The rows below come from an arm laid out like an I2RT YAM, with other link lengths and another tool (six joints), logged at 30 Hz.
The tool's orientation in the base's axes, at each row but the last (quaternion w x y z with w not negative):
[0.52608 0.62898 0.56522 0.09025]
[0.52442 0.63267 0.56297 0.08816]
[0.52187 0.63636 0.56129 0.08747]
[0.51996 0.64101 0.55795 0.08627]
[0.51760 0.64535 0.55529 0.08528]
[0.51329 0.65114 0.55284 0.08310]
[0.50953 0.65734 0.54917 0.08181]
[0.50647 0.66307 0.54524 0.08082]
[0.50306 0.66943 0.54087 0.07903]
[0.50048 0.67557 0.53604 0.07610]
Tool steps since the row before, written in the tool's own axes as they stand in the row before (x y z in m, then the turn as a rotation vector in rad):
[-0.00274 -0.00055 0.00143 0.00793 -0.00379 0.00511]
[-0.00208 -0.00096 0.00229 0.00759 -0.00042 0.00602]
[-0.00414 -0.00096 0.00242 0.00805 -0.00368 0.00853]
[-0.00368 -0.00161 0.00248 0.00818 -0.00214 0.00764]
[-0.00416 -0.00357 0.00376 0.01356 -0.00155 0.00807]
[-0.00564 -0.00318 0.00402 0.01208 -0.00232 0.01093]
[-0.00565 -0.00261 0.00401 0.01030 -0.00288 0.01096]
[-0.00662 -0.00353 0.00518 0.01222 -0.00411 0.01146]
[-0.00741 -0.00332 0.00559 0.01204 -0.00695 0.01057]
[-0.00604 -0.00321 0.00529 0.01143 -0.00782 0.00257]
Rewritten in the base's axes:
[-0.00027 -0.00311 0.00028 0.00402 0.00280 -0.00891]
[0.00028 -0.00314 -0.00073 0.00663 0.00263 -0.00657]
[-0.00038 -0.00487 0.00017 0.00651 0.00101 -0.01038]
[-0.00063 -0.00464 -0.00060 0.00690 0.00188 -0.00887]
[-0.00120 -0.00605 -0.00248 0.00955 0.00605 -0.01111]
[-0.00142 -0.00730 -0.00167 0.01044 0.00311 -0.01233]
[-0.00116 -0.00720 -0.00130 0.00942 0.00159 -0.01197]
[-0.00144 -0.00873 -0.00219 0.00972 0.00271 -0.01399]
[-0.00149 -0.00955 -0.00196 0.00724 0.00283 -0.01564]
[-0.00120 -0.00822 -0.00239 0.00130 0.00703 -0.01214]

